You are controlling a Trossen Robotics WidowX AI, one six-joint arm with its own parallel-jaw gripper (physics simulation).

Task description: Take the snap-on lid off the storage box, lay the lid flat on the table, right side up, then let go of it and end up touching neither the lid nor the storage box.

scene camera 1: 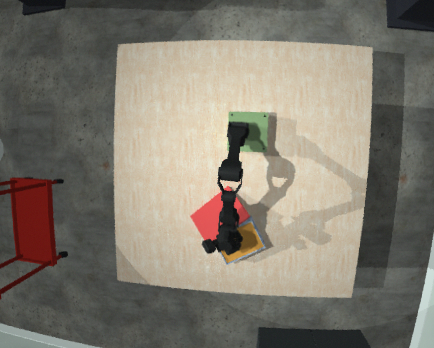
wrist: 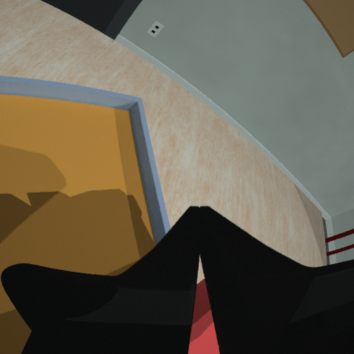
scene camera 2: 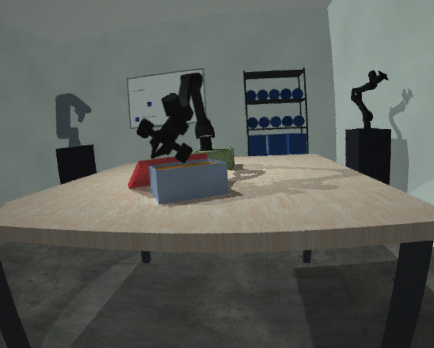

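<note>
The storage box (scene camera 1: pixel 253 234) (scene camera 2: pixel 192 184) (wrist: pixel 90 130), blue-grey with an orange inside, stands upright with its top largely uncovered. The red lid (scene camera 1: pixel 210 217) (scene camera 2: pixel 141 175) (wrist: pixel 204 340) is off the box top and tilted, its high edge at the far side of the box and its low edge down towards the table on the left. A strip of it shows between the fingers in the wrist view. My gripper (scene camera 2: pixel 153 155) (wrist: pixel 198 215) is shut and empty, fingers slanting down near the box's rim. The arm hides its tips in the top view; contact cannot be told.
The arm's green base block (scene camera 1: pixel 260 120) (scene camera 2: pixel 226 157) stands on the wooden table (scene camera 1: pixel 160 100) (scene camera 2: pixel 215 220) behind the box and lid. The arm reaches over the lid from there. The table's edge lies beyond the box in the wrist view.
</note>
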